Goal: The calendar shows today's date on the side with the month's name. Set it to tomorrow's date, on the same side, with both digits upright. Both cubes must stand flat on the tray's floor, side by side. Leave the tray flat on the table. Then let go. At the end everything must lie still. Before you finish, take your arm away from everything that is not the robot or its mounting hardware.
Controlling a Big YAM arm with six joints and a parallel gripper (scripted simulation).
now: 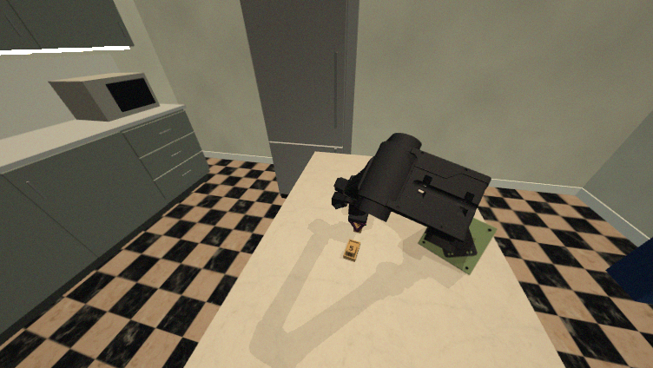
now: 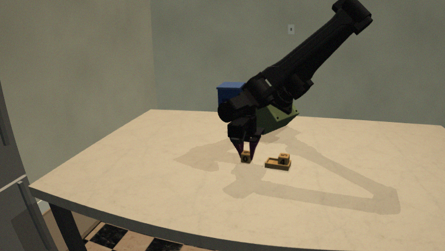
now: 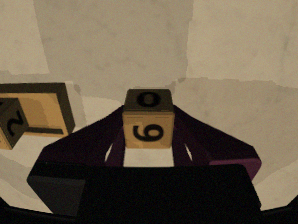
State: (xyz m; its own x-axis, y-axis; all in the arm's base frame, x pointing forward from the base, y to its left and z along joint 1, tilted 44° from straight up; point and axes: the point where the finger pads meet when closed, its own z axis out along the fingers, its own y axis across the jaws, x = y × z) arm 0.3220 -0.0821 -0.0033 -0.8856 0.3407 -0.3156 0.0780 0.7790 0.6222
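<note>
The cube is right at my hand. Also, from my hand: wooden tray 110 mm to the left, 10 mm below, 10 mm ahead.
</note>
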